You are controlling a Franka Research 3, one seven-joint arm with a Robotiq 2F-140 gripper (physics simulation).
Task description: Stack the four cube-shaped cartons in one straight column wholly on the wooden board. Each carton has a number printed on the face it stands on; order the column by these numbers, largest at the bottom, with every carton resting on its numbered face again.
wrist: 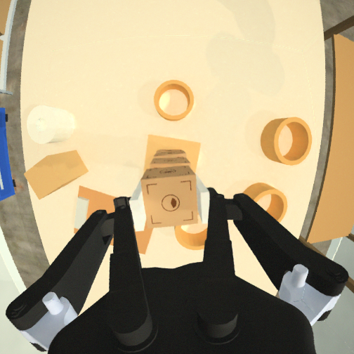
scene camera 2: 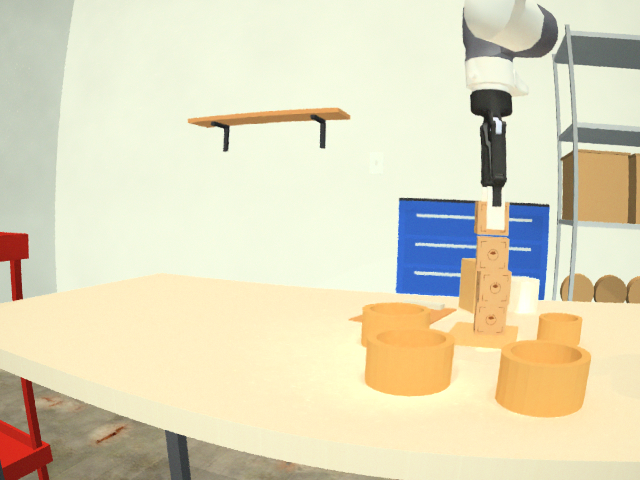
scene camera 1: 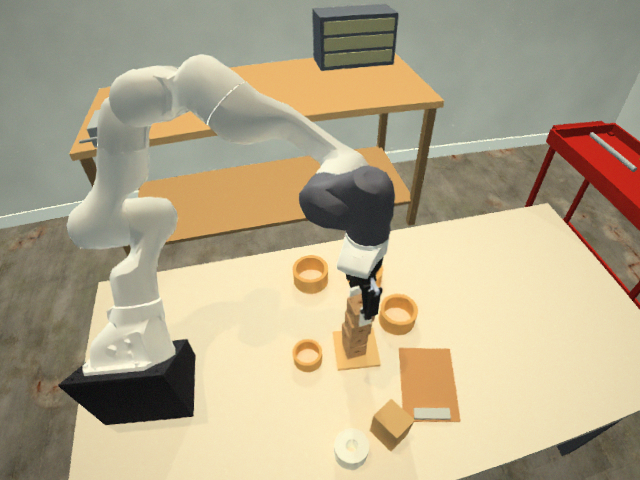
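Observation:
My gripper (scene camera 1: 359, 305) (scene camera 2: 494, 214) (wrist: 169, 187) is shut on the top carton (scene camera 1: 353, 304) (scene camera 2: 481, 219) (wrist: 170, 202), its pads on two opposite sides. That carton is upright and roughly in line over the third carton (scene camera 2: 492, 253), with a very thin gap showing below it in the second scene view. Below the third carton stand the second carton (scene camera 2: 494, 287) and the bottom carton (scene camera 2: 490, 319), slightly offset from each other. The bottom one stands on the wooden board (scene camera 1: 372, 360) (scene camera 2: 460, 335) (wrist: 192, 150). The numbered undersides are hidden. The held carton's upper face bears a round mark.
Several orange rings stand around the board, including a near-left ring (scene camera 1: 307, 364), a back-left ring (scene camera 1: 310, 285) and a right ring (scene camera 1: 399, 327). An orange-brown sheet (scene camera 1: 428, 379), a brown block (scene camera 1: 391, 419) and a white roll (scene camera 1: 340, 450) are on the table's front side.

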